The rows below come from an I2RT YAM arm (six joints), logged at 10 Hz.
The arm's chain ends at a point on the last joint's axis. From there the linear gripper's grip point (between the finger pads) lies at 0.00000 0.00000 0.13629 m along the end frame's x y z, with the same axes.
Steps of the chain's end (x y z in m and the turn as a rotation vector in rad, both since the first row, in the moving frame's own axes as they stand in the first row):
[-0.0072, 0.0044, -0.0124, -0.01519, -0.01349, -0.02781]
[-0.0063, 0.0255, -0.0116, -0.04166, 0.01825, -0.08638]
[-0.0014, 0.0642, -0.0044, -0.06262, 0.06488, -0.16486]
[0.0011, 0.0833, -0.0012, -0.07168, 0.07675, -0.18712]
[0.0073, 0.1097, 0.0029, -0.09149, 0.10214, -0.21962]
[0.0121, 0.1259, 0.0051, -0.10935, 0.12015, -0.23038]
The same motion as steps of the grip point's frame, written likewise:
[-0.0090, 0.0065, -0.0124, -0.01519, -0.01349, -0.02781]
[-0.0036, 0.0311, -0.0117, -0.04166, 0.01825, -0.08638]
[0.0081, 0.0720, -0.0050, -0.06262, 0.06488, -0.16486]
[0.0124, 0.0920, -0.0019, -0.07168, 0.07675, -0.18712]
[0.0224, 0.1205, 0.0016, -0.09149, 0.10214, -0.21962]
[0.0300, 0.1387, 0.0033, -0.10935, 0.12015, -0.23038]

